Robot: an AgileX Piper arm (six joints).
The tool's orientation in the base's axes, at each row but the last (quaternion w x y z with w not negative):
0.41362, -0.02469, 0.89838, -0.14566
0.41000, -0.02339, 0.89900, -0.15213
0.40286, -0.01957, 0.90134, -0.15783
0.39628, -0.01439, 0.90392, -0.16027
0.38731, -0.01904, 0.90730, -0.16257
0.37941, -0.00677, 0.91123, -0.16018
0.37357, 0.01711, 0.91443, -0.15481
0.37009, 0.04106, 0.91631, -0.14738
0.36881, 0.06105, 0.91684, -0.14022
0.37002, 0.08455, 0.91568, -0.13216
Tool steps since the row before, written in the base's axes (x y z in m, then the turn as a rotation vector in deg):
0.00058, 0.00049, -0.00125, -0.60, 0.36, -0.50
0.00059, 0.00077, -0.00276, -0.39, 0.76, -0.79
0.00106, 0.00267, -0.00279, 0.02, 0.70, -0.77
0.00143, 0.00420, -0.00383, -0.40, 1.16, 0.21
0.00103, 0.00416, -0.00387, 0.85, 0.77, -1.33
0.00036, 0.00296, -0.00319, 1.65, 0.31, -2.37
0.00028, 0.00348, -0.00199, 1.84, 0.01, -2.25
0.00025, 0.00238, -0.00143, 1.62, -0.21, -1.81
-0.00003, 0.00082, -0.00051, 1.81, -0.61, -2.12
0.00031, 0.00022, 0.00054, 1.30, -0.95, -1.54
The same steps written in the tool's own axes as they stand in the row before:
0.00046, 0.00087, 0.00109, 0.70, 0.44, -0.23
0.00150, 0.00159, 0.00195, 0.71, 0.92, 0.00
0.00086, 0.00347, 0.00180, 0.43, 0.90, 0.31
0.00110, 0.00528, 0.00229, -0.05, 1.00, -0.74
0.00131, 0.00523, 0.00207, 0.21, 1.22, 1.25
0.00155, 0.00379, 0.00151, 0.42, 1.18, 2.62
0.00087, 0.00389, 0.00050, 0.22, 0.89, 2.76
0.00073, 0.00266, 0.00043, 0.09, 0.53, 2.38
0.00038, 0.00088, 0.00008, 0.16, 0.26, 2.84
-0.00059, 0.00019, -0.00024, 0.10, -0.30, 2.21

